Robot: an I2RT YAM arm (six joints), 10 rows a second.
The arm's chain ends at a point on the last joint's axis. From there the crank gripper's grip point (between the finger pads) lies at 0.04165 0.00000 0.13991 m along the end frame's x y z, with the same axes.
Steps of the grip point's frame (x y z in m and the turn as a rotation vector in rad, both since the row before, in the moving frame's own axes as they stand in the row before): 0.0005, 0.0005, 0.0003, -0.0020, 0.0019, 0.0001; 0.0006, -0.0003, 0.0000, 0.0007, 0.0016, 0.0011; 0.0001, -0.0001, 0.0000, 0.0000, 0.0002, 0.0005; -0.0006, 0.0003, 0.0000, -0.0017, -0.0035, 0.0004; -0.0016, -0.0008, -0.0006, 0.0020, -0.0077, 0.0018; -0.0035, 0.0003, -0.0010, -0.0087, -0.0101, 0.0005; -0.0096, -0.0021, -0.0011, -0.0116, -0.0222, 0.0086; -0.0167, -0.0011, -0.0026, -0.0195, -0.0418, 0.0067; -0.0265, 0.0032, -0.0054, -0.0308, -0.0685, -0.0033; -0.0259, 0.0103, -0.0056, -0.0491, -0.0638, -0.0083; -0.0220, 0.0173, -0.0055, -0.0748, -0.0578, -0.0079; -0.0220, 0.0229, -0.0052, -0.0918, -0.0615, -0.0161
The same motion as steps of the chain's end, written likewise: 0.0002, 0.0002, 0.0004, -0.0020, 0.0019, 0.0001; 0.0004, -0.0002, 0.0001, 0.0007, 0.0016, 0.0011; 0.0001, -0.0001, 0.0000, 0.0000, 0.0002, 0.0005; -0.0001, 0.0000, -0.0001, -0.0017, -0.0035, 0.0004; -0.0005, -0.0006, -0.0009, 0.0020, -0.0077, 0.0018; -0.0021, -0.0009, -0.0014, -0.0087, -0.0101, 0.0005; -0.0065, -0.0041, -0.0020, -0.0116, -0.0222, 0.0086; -0.0108, -0.0041, -0.0042, -0.0195, -0.0418, 0.0067; -0.0168, -0.0010, -0.0079, -0.0308, -0.0685, -0.0033; -0.0169, 0.0037, -0.0078, -0.0491, -0.0638, -0.0083; -0.0139, 0.0071, -0.0073, -0.0748, -0.0578, -0.0079; -0.0134, 0.0106, -0.0069, -0.0918, -0.0615, -0.0161
